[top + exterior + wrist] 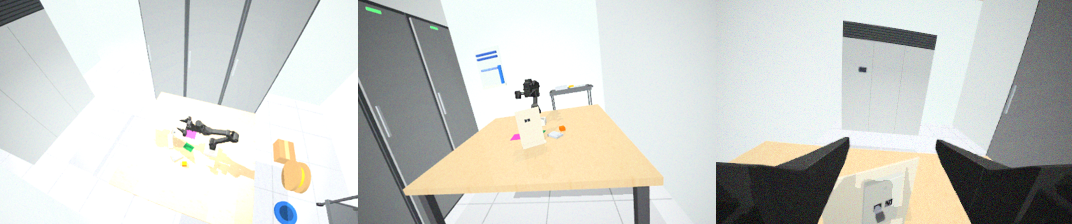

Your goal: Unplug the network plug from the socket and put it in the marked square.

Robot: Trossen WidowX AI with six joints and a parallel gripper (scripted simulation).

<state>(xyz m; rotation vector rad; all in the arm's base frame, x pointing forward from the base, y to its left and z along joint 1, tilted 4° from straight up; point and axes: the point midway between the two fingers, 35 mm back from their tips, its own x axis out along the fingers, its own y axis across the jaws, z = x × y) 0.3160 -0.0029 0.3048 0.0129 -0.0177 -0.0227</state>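
My gripper tip is now 50 mm short of the grey network plug and 160 mm above it. Also, from my gripper tip: green board 120 mm behind, 30 mm to the left, 340 mm below; then upright panel 70 mm ahead, 10 mm to the left, 230 mm below; then flat grey piece 30 mm behind, 170 mm to the left, 340 mm below.
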